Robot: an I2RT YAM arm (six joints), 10 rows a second.
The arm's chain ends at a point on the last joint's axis. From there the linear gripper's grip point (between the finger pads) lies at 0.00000 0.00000 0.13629 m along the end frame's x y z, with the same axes.
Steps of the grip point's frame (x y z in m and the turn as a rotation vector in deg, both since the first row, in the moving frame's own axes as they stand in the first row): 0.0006, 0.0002, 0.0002, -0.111, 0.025, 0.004; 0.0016, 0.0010, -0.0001, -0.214, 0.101, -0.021; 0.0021, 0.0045, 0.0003, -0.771, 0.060, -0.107; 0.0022, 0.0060, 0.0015, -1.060, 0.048, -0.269; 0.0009, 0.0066, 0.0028, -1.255, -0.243, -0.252; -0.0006, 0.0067, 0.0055, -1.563, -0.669, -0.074; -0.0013, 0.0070, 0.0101, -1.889, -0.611, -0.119; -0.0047, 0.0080, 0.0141, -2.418, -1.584, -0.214
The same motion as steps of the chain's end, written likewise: 0.0005, -0.0001, 0.0002, -0.111, 0.025, 0.004; 0.0014, 0.0005, -0.0001, -0.214, 0.101, -0.021; 0.0020, 0.0027, 0.0003, -0.771, 0.060, -0.107; 0.0021, 0.0035, 0.0015, -1.060, 0.048, -0.269; 0.0015, 0.0036, 0.0028, -1.255, -0.243, -0.252; 0.0010, 0.0030, 0.0056, -1.563, -0.669, -0.074; 0.0001, 0.0025, 0.0102, -1.889, -0.611, -0.119; -0.0009, 0.0022, 0.0143, -2.418, -1.584, -0.214
